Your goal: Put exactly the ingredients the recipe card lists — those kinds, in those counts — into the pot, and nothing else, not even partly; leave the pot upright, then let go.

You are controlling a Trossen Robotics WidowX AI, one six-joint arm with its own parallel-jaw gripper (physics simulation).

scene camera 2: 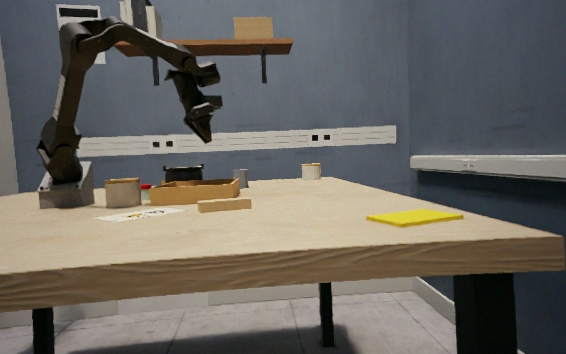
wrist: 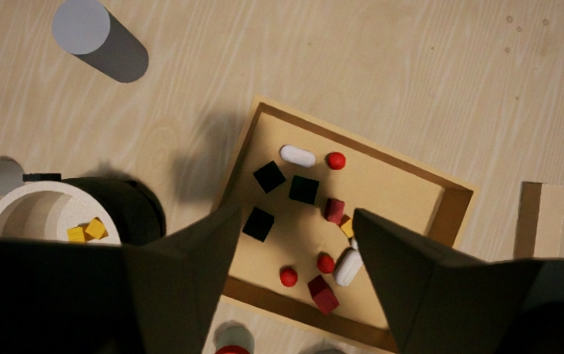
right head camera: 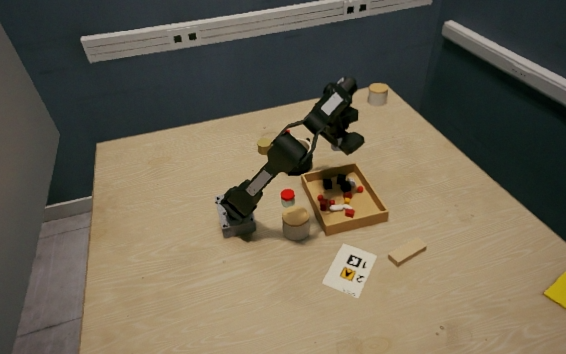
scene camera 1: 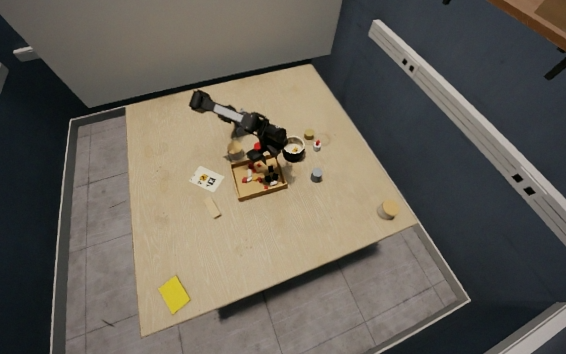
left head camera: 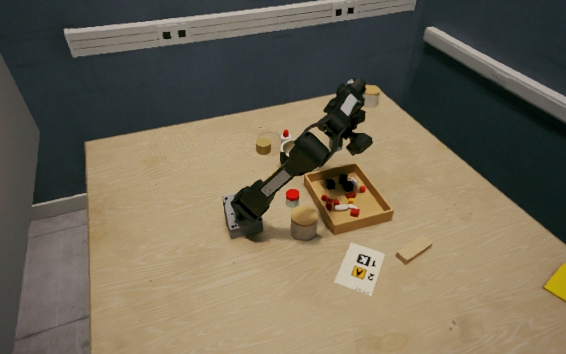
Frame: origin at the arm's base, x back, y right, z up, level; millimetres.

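Seen in the pictures: gripper, between the fingertips: [scene camera 2: 208, 142] [wrist: 297, 214] [right head camera: 342, 150] [scene camera 1: 270, 161] [left head camera: 347, 151]; arm's base, origin of its link: [scene camera 2: 67, 174] [right head camera: 236, 207] [left head camera: 244, 207].
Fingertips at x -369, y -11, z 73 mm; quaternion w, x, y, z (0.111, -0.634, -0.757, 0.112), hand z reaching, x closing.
Pixels of each thing's top centre, then the offset from my fingertips to it.
- recipe card, centre of its top: [scene camera 2: 142, 214] [right head camera: 350, 268] [left head camera: 360, 267] [scene camera 1: 206, 178] dx +147, dy +303, dz -156 mm
- black pot, centre of its top: [wrist: 38, 258] [scene camera 2: 183, 164] [right head camera: 295, 145] [left head camera: 297, 145] [scene camera 1: 293, 143] dx +85, dy -174, dz -63 mm
- tray, centre of its top: [wrist: 337, 236] [scene camera 2: 200, 182] [right head camera: 342, 191] [left head camera: 346, 191] [scene camera 1: 257, 173] dx +31, dy +61, dz -112 mm
- dark greenish block, centre of its top: [wrist: 304, 190] [right head camera: 345, 183] [left head camera: 348, 183] dx -7, dy +22, dz -126 mm
- yellow cube, centre of its top: [wrist: 350, 228] dx +24, dy +81, dz -135 mm
- grey cylinder, centre of its top: [wrist: 80, 25] [scene camera 2: 240, 169] [scene camera 1: 317, 172] dx -106, dy -206, dz -91 mm
- red-lidded jar, centre of its top: [scene camera 2: 142, 185] [right head camera: 287, 193] [left head camera: 292, 193] dx +191, dy -13, dz -114 mm
- wooden block, centre of its top: [wrist: 549, 229] [scene camera 2: 224, 199] [right head camera: 407, 249] [left head camera: 415, 247] [scene camera 1: 211, 206] dx -22, dy +328, dz -135 mm
- yellow sheet, centre of its top: [scene camera 2: 413, 215] [scene camera 1: 174, 294] dx -307, dy +595, dz -151 mm
- red-topped bottle, centre of its top: [left head camera: 285, 131] [scene camera 1: 318, 141] dx +55, dy -312, dz -93 mm
The recipe card [left head camera: 346, 272] [right head camera: 335, 276] shows 2 beside a yellow A square and 1 beside a black K square. The black pot [scene camera 1: 294, 156] [scene camera 2: 183, 174] [wrist: 142, 212] stands upright; two yellow cubes [wrist: 76, 234] [wrist: 96, 228] show inside, and a finger hides part of it. The tray [left head camera: 364, 224] [scene camera 1: 262, 195] [wrist: 452, 215] holds black cubes [wrist: 269, 176] [wrist: 258, 224], a dark greenish block [wrist: 304, 189], a yellow cube [wrist: 347, 227] partly behind a finger, red cubes [wrist: 334, 210], red balls [wrist: 336, 160] and white capsules [wrist: 298, 155]. My gripper [wrist: 297, 214] is open and empty, high above the tray.
A grey cylinder [scene camera 1: 316, 175] [wrist: 100, 40] stands beyond the pot. A tan-lidded jar [left head camera: 304, 226] and a red-lidded jar [left head camera: 292, 199] stand between arm base and tray. A wooden block [left head camera: 414, 250], yellow sheet [scene camera 1: 174, 295], red-topped bottle [scene camera 1: 317, 146] and another tan-lidded jar [right head camera: 377, 95] also show.
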